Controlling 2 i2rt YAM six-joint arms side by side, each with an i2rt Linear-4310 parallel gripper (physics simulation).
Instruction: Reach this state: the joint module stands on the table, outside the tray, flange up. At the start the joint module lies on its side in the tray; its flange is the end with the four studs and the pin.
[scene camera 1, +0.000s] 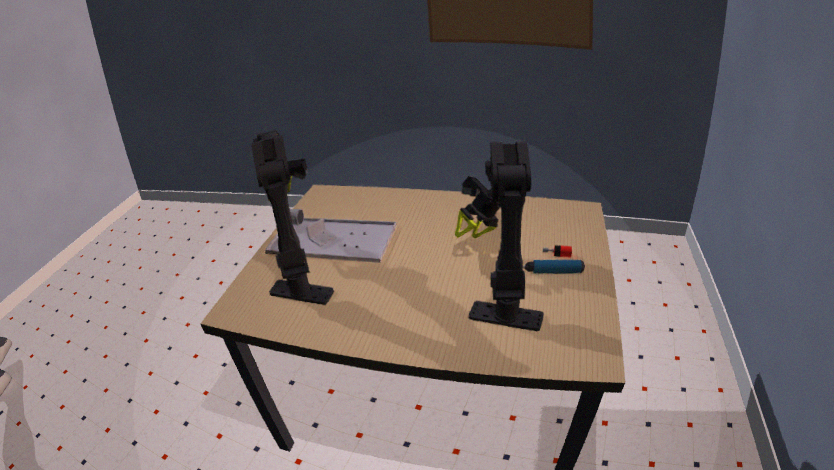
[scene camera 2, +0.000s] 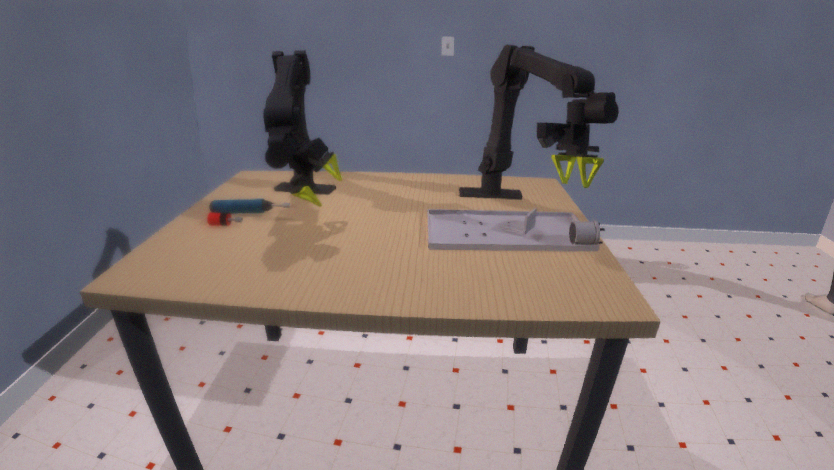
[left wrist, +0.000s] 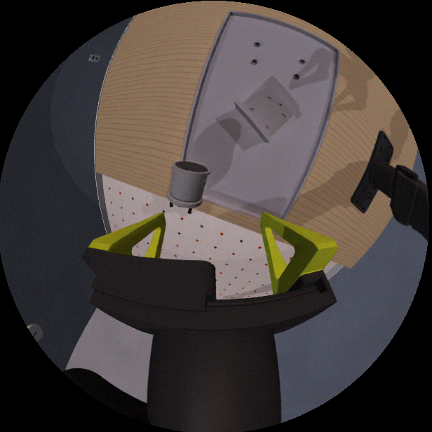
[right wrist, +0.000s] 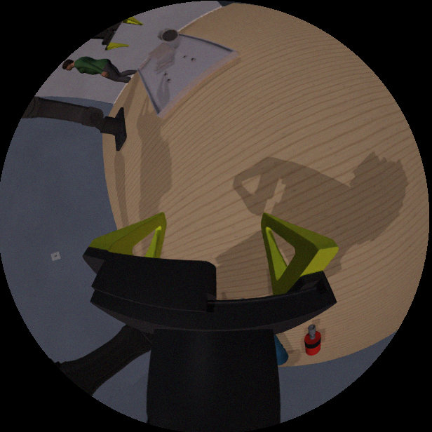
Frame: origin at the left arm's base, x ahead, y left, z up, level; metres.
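Where they show: left gripper, fingertip midpoint: (scene camera 2: 575, 185); right gripper, fingertip midpoint: (scene camera 1: 464, 236) (scene camera 2: 331, 193); left arm's base, link origin: (scene camera 1: 301, 293) (scene camera 2: 490, 194); right arm's base, link origin: (scene camera 1: 506, 317).
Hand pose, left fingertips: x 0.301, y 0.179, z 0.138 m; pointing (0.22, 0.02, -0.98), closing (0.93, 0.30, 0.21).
Things, the pixels of their centre, and the offset from my left fingertips.
- grey cylindrical joint module, body centre: (scene camera 2: 586, 233) (scene camera 1: 291, 216) 0.060 m ahead, 0.030 m left, 0.102 m down
- tray, body centre: (scene camera 2: 508, 229) (scene camera 1: 330, 237) 0.010 m back, 0.156 m right, 0.130 m down
- pale angled bracket, body centre: (scene camera 2: 518, 219) (scene camera 1: 321, 232) 0.020 m back, 0.131 m right, 0.106 m down
- blue screwdriver, body centre: (scene camera 1: 546, 266) (scene camera 2: 249, 206) 0.076 m back, 0.887 m right, 0.118 m down
The grey cylindrical joint module (scene camera 1: 297, 216) (scene camera 2: 583, 232) (left wrist: 188, 184) (right wrist: 169, 35) lies on its side at the outer short end of the tray (scene camera 2: 507, 246) (left wrist: 280, 187) (scene camera 1: 373, 248). Its open end faces into the tray. Its flange end with dark studs points out past the tray's end, toward the table's side edge. Whether it rests on the tray's rim is unclear. My left gripper (scene camera 2: 575, 184) (left wrist: 212, 217) is open and empty, above the module. In scene camera 1 my left arm hides most of its fingers. My right gripper (scene camera 2: 330, 192) (right wrist: 213, 217) is open and empty above the table, far from the tray.
A pale angled bracket (scene camera 2: 528, 222) (left wrist: 270, 107) stands in the tray near the module, with several small dark screws beyond it. A blue screwdriver (scene camera 1: 557, 266) (scene camera 2: 239, 206) and a short red one (scene camera 1: 563, 251) (scene camera 2: 218, 218) lie beside my right arm.
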